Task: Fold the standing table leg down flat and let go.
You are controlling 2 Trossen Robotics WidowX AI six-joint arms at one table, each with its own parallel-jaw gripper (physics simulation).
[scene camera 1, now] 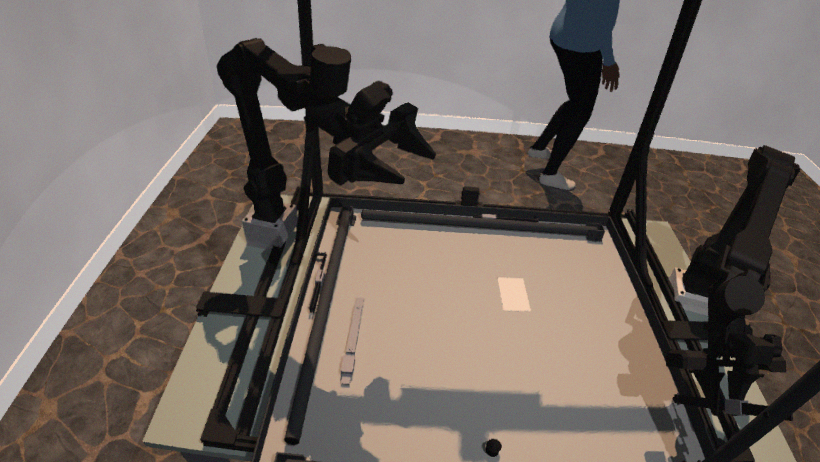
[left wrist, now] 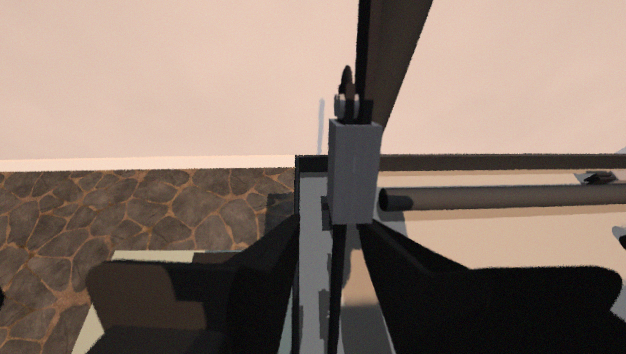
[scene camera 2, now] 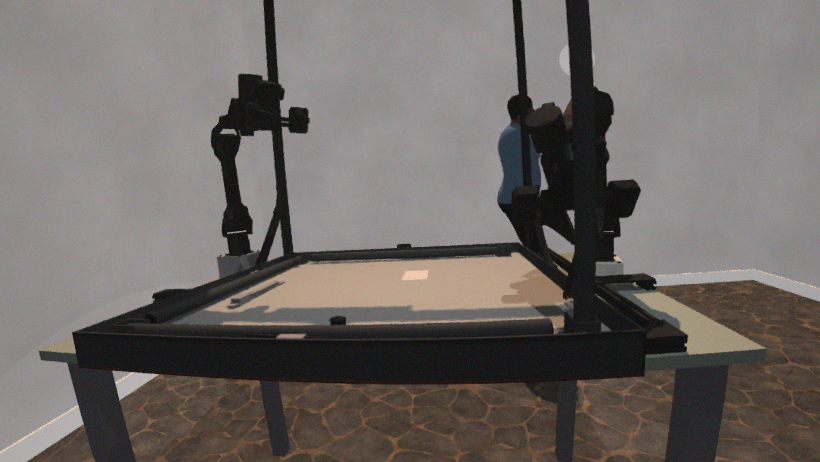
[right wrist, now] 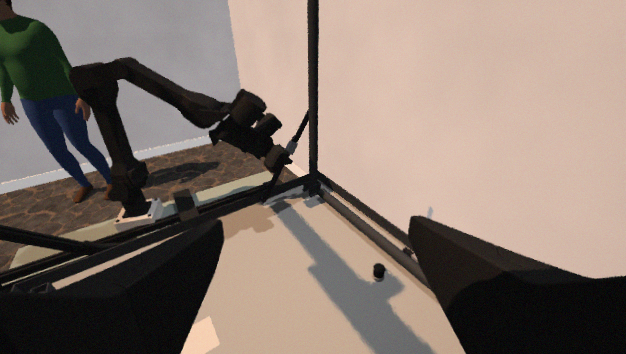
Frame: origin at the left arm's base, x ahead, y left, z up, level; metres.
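Seen in the pictures: left gripper, between the fingertips: (scene camera 1: 724,415) (left wrist: 329,223) (right wrist: 288,160); right gripper, between the fingertips: (scene camera 1: 420,168) (scene camera 2: 293,119) (right wrist: 317,227); left arm's base, origin of its link: (scene camera 1: 696,285) (scene camera 2: 599,259) (right wrist: 137,209); right arm's base, origin of its link: (scene camera 1: 269,212) (scene camera 2: 239,253).
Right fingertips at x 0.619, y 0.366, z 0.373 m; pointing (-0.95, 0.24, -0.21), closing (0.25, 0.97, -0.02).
Offsets run from my right fingertips to a thing's top centre.
The standing table leg (scene camera 1: 774,410) (scene camera 2: 582,172) (left wrist: 395,50) (right wrist: 313,100) is a dark post, upright at the frame's near right corner in scene camera 2. A thin dark brace with a grey block @(dy +0.091, dx -0.559, dz -0.195 m) (scene camera 1: 734,407) (left wrist: 354,172) (right wrist: 291,147) runs beside it. My left gripper (scene camera 1: 728,396) (left wrist: 329,223) is partly open at the brace, its tips close around the lower end of the block in the left wrist view; nothing is gripped. Exact contact is hidden. My right gripper (scene camera 1: 418,168) (scene camera 2: 298,120) (right wrist: 317,227) is wide open and empty, high above the far left corner.
Dark tubes lie flat inside the frame at the left (scene camera 1: 321,321), far side (scene camera 1: 482,222) and near side (scene camera 2: 344,330). Dark posts rise at the far left (scene camera 1: 305,34) and far right (scene camera 1: 659,114). A pale bar @(dy +0.065, dx +0.090, dz -0.358 m) (scene camera 1: 355,330) and a black knob @(dy +0.194, dx -0.218, dz -0.348 m) (scene camera 1: 492,447) are on the panel.
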